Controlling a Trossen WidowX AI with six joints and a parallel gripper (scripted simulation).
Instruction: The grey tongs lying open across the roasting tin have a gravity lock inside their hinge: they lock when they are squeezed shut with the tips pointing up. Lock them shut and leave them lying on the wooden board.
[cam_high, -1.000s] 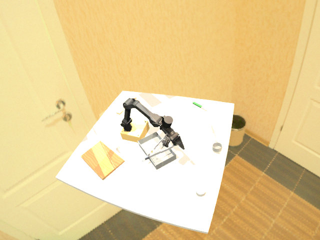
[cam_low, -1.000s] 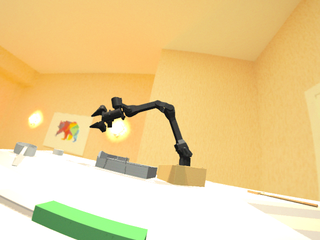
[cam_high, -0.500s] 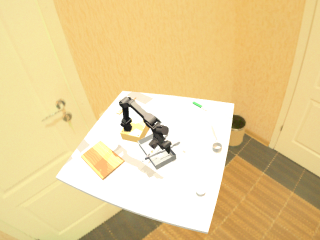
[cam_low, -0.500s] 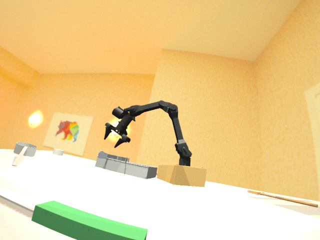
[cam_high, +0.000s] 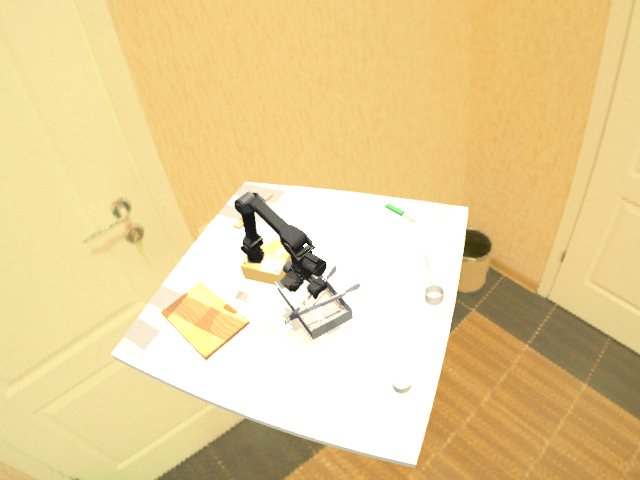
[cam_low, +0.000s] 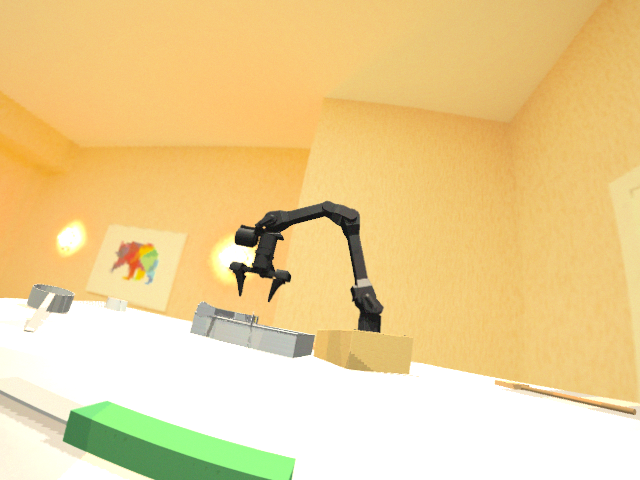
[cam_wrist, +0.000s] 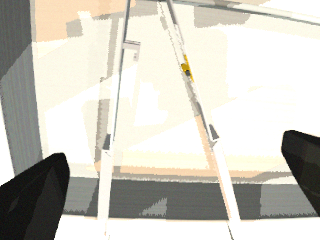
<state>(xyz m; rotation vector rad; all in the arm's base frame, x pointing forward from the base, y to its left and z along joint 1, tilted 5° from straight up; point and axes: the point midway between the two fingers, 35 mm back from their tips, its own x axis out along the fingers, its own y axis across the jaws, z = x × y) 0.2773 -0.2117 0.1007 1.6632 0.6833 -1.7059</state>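
Now: the yellow lock piece 60 mm below my gripper tip, 20 mm behind it and 10 mm to the right of it. Also, from my gripper tip: grey roasting tin (100 mm below, 50 mm to the left); then wooden board (460 mm behind, 120 mm below, 70 mm to the right); then white dish (360 mm ahead, 300 mm to the right, 110 mm below).
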